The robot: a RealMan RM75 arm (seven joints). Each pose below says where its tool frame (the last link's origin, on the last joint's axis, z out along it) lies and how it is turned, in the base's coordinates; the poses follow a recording.
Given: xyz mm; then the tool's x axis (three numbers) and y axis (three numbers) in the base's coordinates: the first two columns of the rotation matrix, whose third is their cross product.
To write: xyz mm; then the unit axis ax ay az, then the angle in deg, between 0 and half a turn. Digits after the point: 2 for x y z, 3 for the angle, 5 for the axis.
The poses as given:
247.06 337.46 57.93 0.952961 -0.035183 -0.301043 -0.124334 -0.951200 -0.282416
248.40 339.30 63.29 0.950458 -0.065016 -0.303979 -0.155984 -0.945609 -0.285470
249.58 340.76 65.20 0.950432 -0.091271 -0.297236 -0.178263 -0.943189 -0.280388
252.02 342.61 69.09 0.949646 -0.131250 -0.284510 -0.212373 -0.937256 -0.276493
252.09 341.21 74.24 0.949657 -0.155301 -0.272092 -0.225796 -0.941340 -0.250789
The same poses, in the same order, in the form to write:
247.06 337.46 57.93 -0.98789 0.04131 0.14953 162.657
248.40 339.30 63.29 -0.98723 0.05734 0.14863 162.181
249.58 340.76 65.20 -0.98723 0.06991 0.14317 162.313
252.02 342.61 69.09 -0.98702 0.08914 0.13357 162.321
252.09 341.21 74.24 -0.98708 0.09847 0.12643 163.812

